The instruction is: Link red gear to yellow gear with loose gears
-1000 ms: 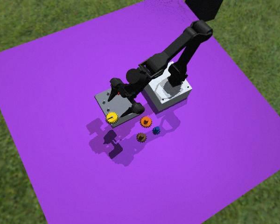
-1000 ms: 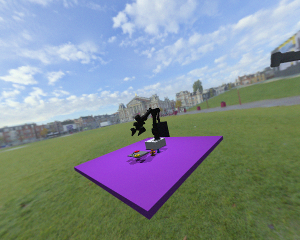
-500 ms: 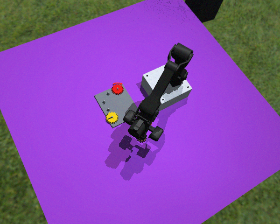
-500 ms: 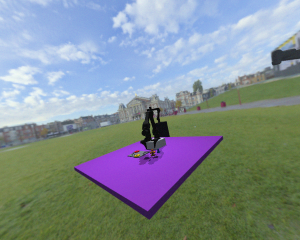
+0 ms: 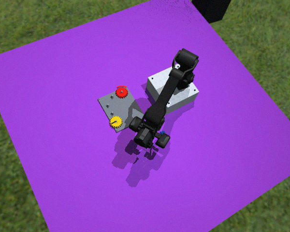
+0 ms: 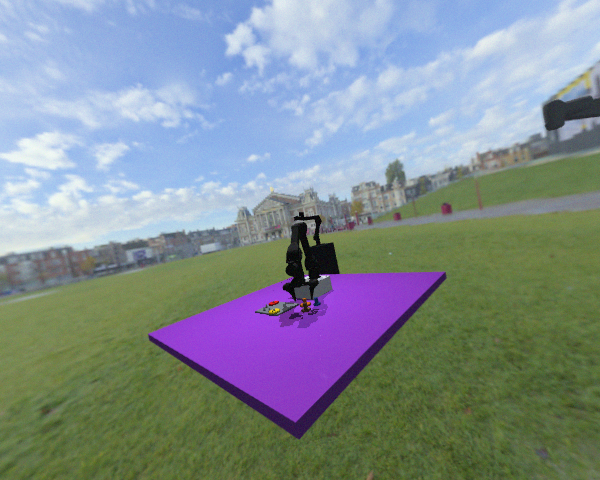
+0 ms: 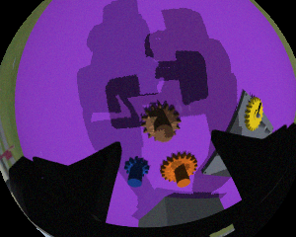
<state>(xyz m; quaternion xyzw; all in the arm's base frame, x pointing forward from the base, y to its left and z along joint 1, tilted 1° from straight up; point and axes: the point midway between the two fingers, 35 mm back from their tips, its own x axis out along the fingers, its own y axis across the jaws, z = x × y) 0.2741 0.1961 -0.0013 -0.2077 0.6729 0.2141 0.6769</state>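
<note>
Right now my gripper tip is 40 mm above the brown gear. From my gripper tip the other things lie so: small blue gear: 90 mm behind, 40 mm below; yellow gear: 150 mm to the right, 100 mm ahead, 40 mm below; orange gear: 70 mm to the right, 60 mm behind, 40 mm below.
</note>
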